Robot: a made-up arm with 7 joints. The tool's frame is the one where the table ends. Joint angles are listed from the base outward.
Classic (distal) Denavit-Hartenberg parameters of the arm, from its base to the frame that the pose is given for. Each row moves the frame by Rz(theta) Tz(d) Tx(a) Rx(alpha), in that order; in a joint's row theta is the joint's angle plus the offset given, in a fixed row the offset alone. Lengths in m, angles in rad.
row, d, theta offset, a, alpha
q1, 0.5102, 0, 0, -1.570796
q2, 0, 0, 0, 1.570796
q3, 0.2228, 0, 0.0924, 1.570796
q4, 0, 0, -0.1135, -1.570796
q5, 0.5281, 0, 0, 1.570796
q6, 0, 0, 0.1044, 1.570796
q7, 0, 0, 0, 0
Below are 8 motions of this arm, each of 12 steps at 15 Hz.
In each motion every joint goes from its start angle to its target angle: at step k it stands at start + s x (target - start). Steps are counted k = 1, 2, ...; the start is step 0. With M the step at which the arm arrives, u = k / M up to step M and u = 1 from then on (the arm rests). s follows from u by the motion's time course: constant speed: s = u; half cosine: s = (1 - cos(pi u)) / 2; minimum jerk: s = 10 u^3 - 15 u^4 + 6 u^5.
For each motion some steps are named. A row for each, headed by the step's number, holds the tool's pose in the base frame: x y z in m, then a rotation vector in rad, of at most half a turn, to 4 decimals.
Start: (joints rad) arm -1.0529 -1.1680 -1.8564 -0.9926 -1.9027 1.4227 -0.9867
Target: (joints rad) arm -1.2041 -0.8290 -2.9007 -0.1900 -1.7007 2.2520 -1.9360
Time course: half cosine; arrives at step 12
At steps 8, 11, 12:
8: -0.4446 0.6506 0.8784 -0.7303 1.5720 1.0338
11: -0.3323 0.6071 1.0063 -0.6141 1.2374 1.0086
12: -0.3254 0.6012 1.0150 -0.6048 1.2114 1.0033

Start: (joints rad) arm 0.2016 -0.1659 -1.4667 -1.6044 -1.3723 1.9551 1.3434
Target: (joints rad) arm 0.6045 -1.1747 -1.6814 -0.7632 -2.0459 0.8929 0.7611
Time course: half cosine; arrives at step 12
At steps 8, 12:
8: -0.2526 -0.7491 0.8634 0.3647 -2.3240 -0.4630
12: -0.3835 -0.7523 0.7092 0.2976 -2.4922 -0.9979

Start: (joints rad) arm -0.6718 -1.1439 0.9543 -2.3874 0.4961 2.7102 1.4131
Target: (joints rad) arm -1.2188 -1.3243 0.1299 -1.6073 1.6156 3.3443 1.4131
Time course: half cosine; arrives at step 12
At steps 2, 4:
2: 0.4576 0.2217 0.8985 -1.6331 1.3272 -1.4499
4: 0.3874 0.1623 1.0169 -1.1680 1.2293 -1.4575

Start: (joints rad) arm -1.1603 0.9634 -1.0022 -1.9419 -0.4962 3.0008 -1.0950
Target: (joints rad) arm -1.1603 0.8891 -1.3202 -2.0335 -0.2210 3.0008 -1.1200
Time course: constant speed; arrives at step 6
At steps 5, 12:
5: -0.4695 -0.5124 0.4436 2.3525 -0.7322 -1.3159
12: -0.4924 -0.4902 0.4720 2.2871 -0.8343 -1.3235

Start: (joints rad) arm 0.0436 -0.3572 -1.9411 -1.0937 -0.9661 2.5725 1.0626
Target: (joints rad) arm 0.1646 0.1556 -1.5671 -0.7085 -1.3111 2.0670 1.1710
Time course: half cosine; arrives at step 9
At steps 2, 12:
2: -0.2573 -0.5351 1.1064 0.2908 -1.7230 0.9071
12: 0.2323 -0.3666 1.2688 0.2015 -1.2605 0.9513

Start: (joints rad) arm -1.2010 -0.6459 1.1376 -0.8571 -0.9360 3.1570 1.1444
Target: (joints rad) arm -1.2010 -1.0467 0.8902 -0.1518 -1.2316 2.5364 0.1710
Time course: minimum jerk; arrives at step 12
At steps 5, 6, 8, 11, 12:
5: 0.0806 0.5680 1.0943 0.3357 0.6224 2.4258
6: 0.0158 0.6098 1.0650 0.1145 0.5395 2.2544
8: -0.1053 0.6778 0.9780 -0.2370 0.3188 1.9478
11: -0.1859 0.7126 0.8932 -0.4307 0.1243 1.7553
12: -0.1878 0.7133 0.8908 -0.4349 0.1191 1.7508

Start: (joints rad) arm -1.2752 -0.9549 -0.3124 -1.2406 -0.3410 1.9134 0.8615
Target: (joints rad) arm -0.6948 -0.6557 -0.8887 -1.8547 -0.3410 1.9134 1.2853
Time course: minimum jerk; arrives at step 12
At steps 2, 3, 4, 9, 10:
2: -0.2171 0.0216 1.3310 0.3518 -1.9581 1.7289
3: -0.2315 -0.0324 1.3218 0.3629 -2.0542 1.7067
4: -0.2476 -0.1164 1.3009 0.3803 -2.2031 1.6593
9: -0.1871 -0.5578 1.0078 -0.4397 2.9070 -0.9299
10: -0.1701 -0.5857 0.9683 -0.4336 2.9161 -0.8202

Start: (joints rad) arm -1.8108 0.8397 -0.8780 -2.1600 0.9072 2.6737 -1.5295
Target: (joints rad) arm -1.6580 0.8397 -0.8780 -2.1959 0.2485 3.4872 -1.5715
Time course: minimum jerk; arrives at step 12
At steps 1, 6, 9, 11, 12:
1: -0.6093 -0.1397 0.2663 1.9324 -2.3793 -0.3875
6: -0.5764 -0.2168 0.2910 2.1948 -1.7404 -0.8733
9: -0.5292 -0.2714 0.3002 2.2725 -1.1334 -1.0655
11: -0.5153 -0.2824 0.3013 2.2733 -0.9803 -1.0854
12: -0.5145 -0.2829 0.3013 2.2731 -0.9724 -1.0861

